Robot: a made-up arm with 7 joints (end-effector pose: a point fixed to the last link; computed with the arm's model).
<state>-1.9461 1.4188 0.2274 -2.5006 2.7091 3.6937 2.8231</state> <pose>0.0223 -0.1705 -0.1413 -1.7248 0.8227 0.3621</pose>
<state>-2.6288 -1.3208 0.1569 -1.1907 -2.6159 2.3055 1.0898</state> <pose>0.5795 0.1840 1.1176 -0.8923 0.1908 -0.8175</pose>
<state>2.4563 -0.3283 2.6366 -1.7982 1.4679 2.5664 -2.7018</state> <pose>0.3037 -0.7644 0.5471 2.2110 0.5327 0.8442</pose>
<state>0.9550 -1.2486 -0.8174 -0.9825 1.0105 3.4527 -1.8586</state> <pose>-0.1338 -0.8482 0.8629 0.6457 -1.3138 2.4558</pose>
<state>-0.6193 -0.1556 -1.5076 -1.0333 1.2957 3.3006 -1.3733</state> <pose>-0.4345 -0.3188 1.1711 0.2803 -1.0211 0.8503</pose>
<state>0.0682 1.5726 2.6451 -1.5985 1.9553 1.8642 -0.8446</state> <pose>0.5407 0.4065 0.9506 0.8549 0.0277 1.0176</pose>
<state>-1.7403 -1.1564 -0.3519 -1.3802 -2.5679 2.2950 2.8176</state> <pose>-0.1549 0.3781 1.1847 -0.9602 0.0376 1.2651</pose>
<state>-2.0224 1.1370 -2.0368 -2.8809 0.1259 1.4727 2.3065</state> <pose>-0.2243 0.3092 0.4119 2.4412 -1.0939 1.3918</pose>
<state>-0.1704 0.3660 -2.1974 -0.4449 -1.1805 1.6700 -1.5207</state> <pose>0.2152 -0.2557 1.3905 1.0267 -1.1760 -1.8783</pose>
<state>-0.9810 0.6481 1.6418 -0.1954 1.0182 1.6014 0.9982</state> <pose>0.4586 -0.5022 1.2068 -1.0712 -0.0669 -0.0399</pose>
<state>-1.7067 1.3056 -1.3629 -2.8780 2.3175 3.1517 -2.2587</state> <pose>-0.3143 0.1003 0.2769 0.2532 -2.4911 -1.8426</pose>
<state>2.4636 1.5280 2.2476 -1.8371 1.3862 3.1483 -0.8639</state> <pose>-0.6987 -0.1786 0.7056 -0.4030 -1.3483 2.7598</pose>
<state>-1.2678 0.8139 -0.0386 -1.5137 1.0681 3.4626 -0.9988</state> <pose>0.1941 -0.8956 0.2957 1.6533 -1.5029 0.7588</pose>
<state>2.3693 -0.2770 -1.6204 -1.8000 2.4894 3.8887 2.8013</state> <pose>0.5643 0.3257 0.7061 2.1988 1.7605 0.9382</pose>
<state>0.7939 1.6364 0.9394 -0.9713 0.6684 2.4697 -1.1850</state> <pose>0.3690 0.9385 -0.0820 -1.4074 -1.1375 0.1289</pose>
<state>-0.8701 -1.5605 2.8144 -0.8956 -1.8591 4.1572 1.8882</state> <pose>-0.4879 0.7415 -0.0991 -0.6615 -2.5006 0.5743</pose>
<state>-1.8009 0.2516 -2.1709 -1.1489 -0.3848 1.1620 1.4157</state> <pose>-0.4724 0.2689 1.1934 -2.5717 -0.9553 -0.6694</pose>
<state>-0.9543 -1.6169 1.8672 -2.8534 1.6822 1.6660 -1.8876</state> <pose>0.3795 0.1266 0.2049 2.4784 1.7346 -0.2459</pose>
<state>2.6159 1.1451 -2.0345 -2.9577 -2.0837 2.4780 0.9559</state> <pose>0.2749 0.1815 0.3472 0.7808 0.9921 0.5281</pose>
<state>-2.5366 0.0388 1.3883 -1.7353 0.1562 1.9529 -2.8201</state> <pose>0.2880 -0.6976 0.8144 1.9751 2.0842 0.1279</pose>
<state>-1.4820 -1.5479 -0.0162 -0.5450 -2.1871 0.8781 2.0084</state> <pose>-0.1357 1.0648 0.6301 2.6512 0.3207 -0.9663</pose>
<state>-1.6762 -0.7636 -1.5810 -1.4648 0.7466 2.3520 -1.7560</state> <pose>-0.6422 0.5780 0.7817 0.6663 -1.4204 0.2567</pose>
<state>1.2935 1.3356 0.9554 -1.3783 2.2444 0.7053 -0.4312</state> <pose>-0.3331 0.9283 0.1359 0.4103 0.1992 1.8492</pose>
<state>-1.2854 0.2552 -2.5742 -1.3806 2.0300 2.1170 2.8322</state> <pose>-0.4501 0.2970 1.1331 1.1781 -0.3549 -1.4423</pose>
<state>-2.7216 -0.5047 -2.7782 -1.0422 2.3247 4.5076 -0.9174</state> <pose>0.6567 0.4687 0.8105 -2.1020 1.8440 -0.9666</pose>
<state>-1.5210 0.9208 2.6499 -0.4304 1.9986 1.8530 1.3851</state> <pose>0.1752 -0.7307 1.1498 -0.3021 -1.1628 0.9581</pose>
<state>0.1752 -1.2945 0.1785 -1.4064 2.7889 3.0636 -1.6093</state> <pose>-0.4287 0.0192 1.1072 -0.1473 -0.1781 -1.7331</pose>
